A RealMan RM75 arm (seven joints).
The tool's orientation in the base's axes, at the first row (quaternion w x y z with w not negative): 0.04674, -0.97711, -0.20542, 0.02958
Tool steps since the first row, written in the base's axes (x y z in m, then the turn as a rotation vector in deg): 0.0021, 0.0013, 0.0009, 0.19, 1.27, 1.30; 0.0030, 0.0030, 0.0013, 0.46, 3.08, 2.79; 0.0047, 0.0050, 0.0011, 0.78, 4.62, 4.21; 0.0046, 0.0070, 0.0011, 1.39, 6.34, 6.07; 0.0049, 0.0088, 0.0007, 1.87, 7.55, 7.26
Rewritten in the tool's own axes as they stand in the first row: 0.0024, -0.0004, -0.0010, 0.64, -1.22, -1.21; 0.0039, -0.0017, -0.0013, 1.56, -2.91, -2.56; 0.0063, -0.0028, -0.0011, 2.42, -4.33, -3.88; 0.0070, -0.0047, -0.0009, 3.60, -5.85, -5.64; 0.0080, -0.0061, -0.0004, 4.48, -6.89, -6.76
